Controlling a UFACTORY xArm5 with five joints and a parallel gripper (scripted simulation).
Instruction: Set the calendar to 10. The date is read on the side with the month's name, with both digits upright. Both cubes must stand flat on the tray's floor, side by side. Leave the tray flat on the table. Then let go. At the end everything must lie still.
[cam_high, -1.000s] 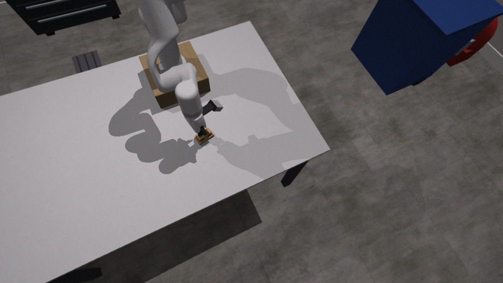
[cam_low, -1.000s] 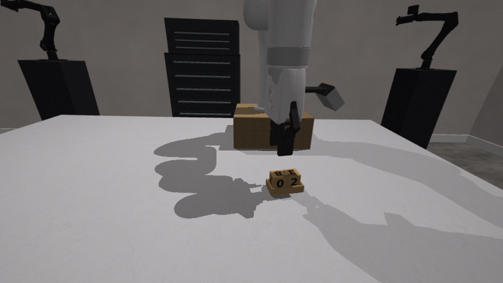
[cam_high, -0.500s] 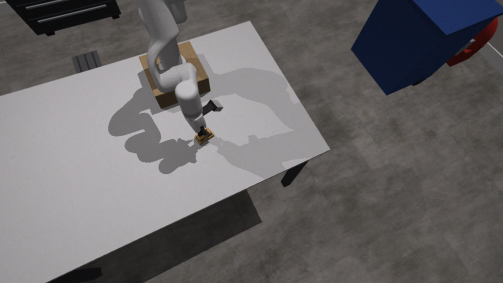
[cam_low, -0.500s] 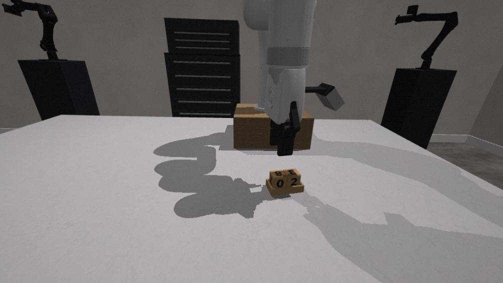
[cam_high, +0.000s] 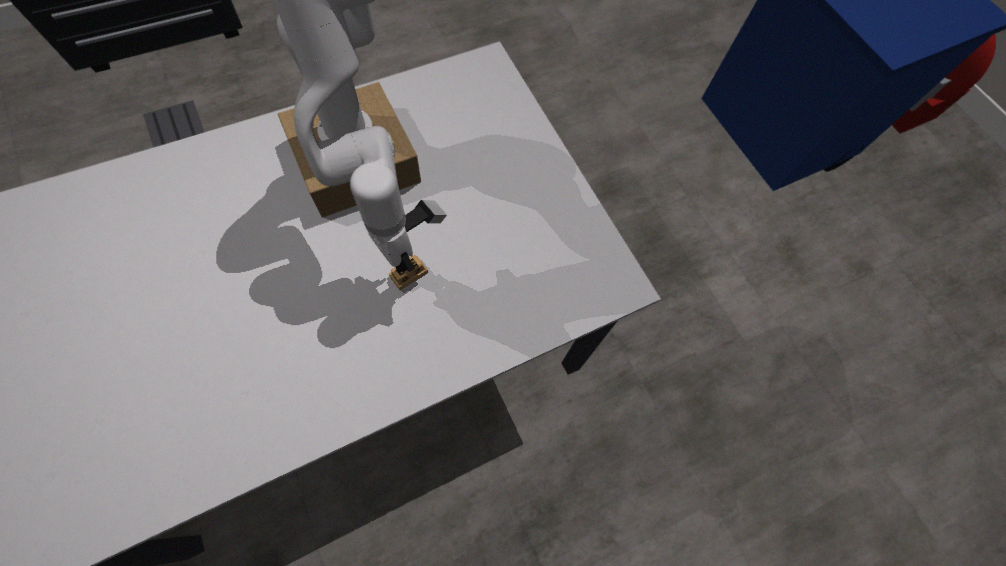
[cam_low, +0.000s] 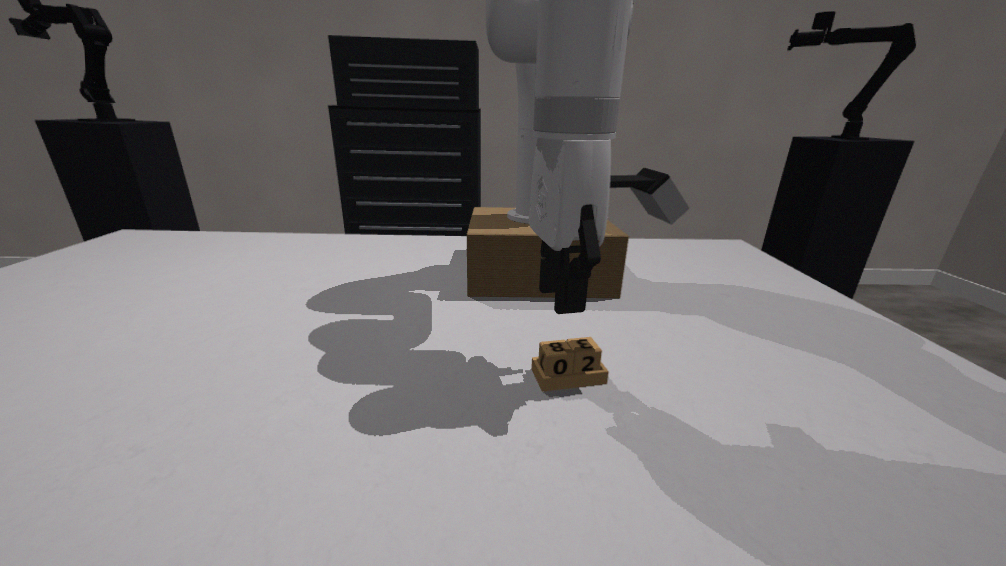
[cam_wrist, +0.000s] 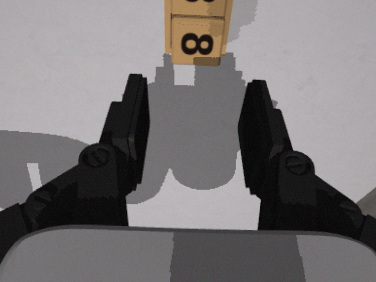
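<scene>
Right now my hand is 110 mm above the wooden calendar tray and 20 mm to the right of it.
</scene>
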